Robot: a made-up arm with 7 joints.
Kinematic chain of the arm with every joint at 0, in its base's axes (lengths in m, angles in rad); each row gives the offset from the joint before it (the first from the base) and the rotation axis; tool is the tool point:
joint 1: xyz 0 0.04 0.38 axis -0.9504 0.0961 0.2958
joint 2: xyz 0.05 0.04 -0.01 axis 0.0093 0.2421 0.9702
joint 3: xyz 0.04 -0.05 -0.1 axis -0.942 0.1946 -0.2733
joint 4: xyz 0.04 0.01 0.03 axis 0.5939 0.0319 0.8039
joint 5: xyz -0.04 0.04 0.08 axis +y
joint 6: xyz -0.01 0.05 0 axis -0.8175 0.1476 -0.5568
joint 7: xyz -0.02 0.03 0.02 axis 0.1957 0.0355 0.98
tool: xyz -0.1 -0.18 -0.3
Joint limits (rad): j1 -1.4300..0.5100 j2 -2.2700..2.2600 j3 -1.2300..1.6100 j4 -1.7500..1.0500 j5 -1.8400..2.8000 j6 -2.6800..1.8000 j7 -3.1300..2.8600
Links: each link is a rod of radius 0.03 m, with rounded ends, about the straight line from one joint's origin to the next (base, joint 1, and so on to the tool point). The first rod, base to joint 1, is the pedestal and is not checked.
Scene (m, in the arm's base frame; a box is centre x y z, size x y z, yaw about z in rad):
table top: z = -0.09
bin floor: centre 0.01 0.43 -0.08 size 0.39 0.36 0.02 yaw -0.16
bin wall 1: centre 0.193 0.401 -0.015 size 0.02 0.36 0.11 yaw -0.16
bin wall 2: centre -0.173 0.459 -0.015 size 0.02 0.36 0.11 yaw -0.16
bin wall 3: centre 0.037 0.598 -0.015 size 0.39 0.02 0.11 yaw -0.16
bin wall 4: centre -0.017 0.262 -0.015 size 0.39 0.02 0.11 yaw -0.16
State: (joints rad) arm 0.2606 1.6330 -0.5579 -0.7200 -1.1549 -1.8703 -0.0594
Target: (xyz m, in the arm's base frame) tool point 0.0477 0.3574 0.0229
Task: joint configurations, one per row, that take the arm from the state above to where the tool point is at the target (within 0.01 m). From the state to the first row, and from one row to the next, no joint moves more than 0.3 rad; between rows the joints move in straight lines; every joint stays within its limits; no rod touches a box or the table.
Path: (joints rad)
1: 0.2415 1.4502 -0.4961 -0.8454 -1.1923 -1.7497 -0.1037
2: 0.2223 1.2674 -0.4343 -0.9709 -1.2298 -1.6291 -0.1479

